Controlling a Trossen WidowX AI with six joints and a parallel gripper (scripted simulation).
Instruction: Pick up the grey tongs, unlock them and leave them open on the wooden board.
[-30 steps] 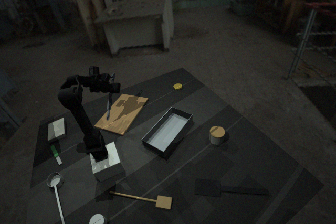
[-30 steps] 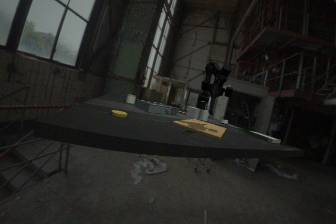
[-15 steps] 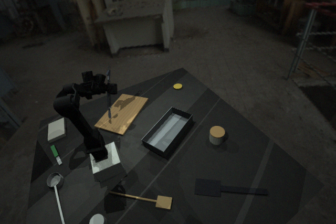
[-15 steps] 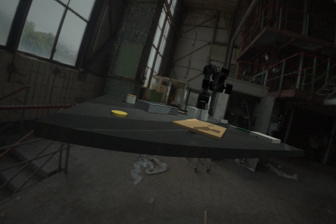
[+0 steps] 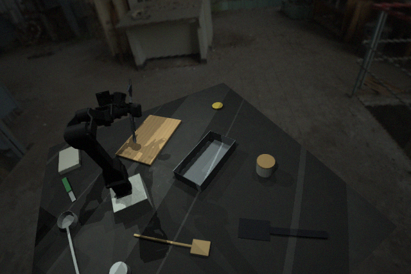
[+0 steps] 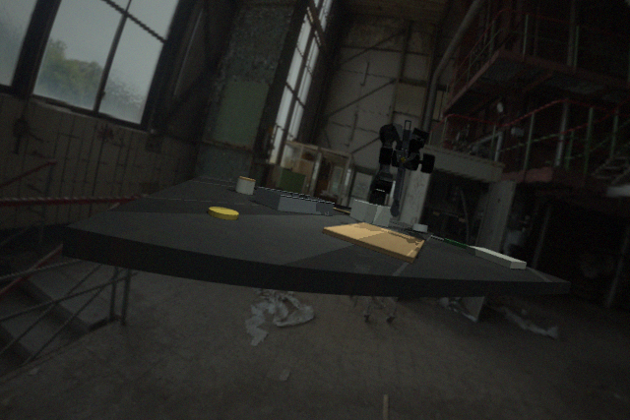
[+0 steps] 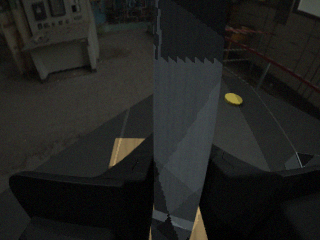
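My gripper tip is now 24 cm above the wooden board. Also, from my gripper tip: grey block (48 cm behind, 6 cm to the left, 23 cm below); then yellow disc (47 cm ahead, 8 cm to the left, 24 cm below); then roasting tin (23 cm ahead, 32 cm to the right, 22 cm below).
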